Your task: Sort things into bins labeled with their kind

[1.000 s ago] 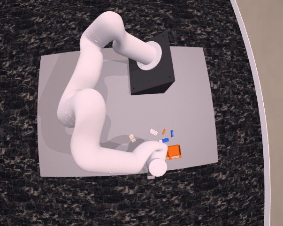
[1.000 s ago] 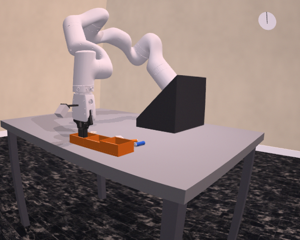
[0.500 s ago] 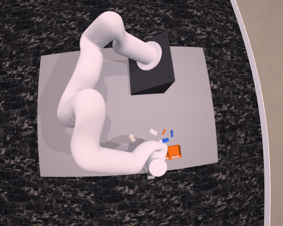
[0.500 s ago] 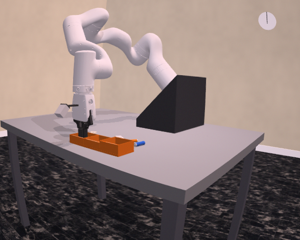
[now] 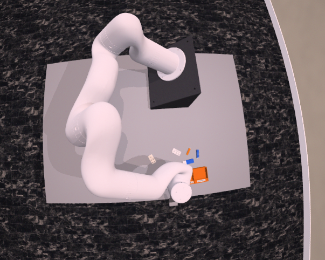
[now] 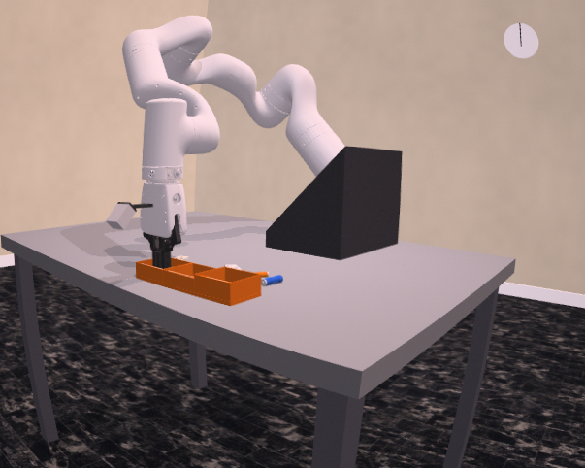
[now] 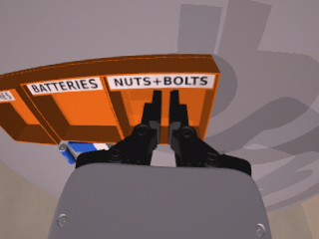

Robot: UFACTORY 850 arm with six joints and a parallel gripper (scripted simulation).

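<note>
Now: the orange three-compartment bin 1 cm behind my hand, 9 cm to the left of it and 2 cm below it. Round my hand: blue-and-white block (10 cm behind, 10 cm to the left, 3 cm below); then white card-like piece (13 cm behind, 10 cm to the right, 3 cm below); then white domino (16 cm behind, 5 cm to the left, 3 cm below).
</note>
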